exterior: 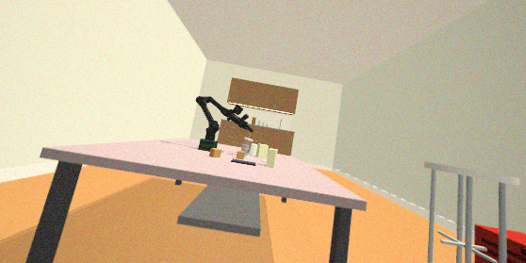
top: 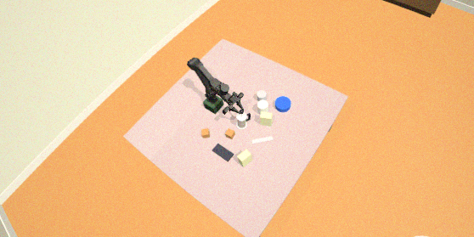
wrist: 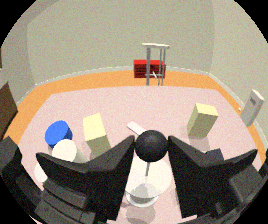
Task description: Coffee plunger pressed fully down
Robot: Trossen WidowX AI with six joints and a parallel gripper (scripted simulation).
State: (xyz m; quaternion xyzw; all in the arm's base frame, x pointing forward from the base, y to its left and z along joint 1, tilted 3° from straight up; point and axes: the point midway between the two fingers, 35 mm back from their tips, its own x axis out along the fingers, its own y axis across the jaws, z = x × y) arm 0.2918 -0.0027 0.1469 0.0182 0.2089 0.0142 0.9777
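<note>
Now: gripper tip 11 cm above the coffee press, 2 cm past it and 1 cm to the right of it. Also, from my gripper tip: white bar: 21 cm below, 17 cm ahead; dark flat card: 25 cm to the right, 21 cm below, 2 cm ahead; blue disc: 32 cm to the left, 19 cm below, 10 cm ahead.
</note>
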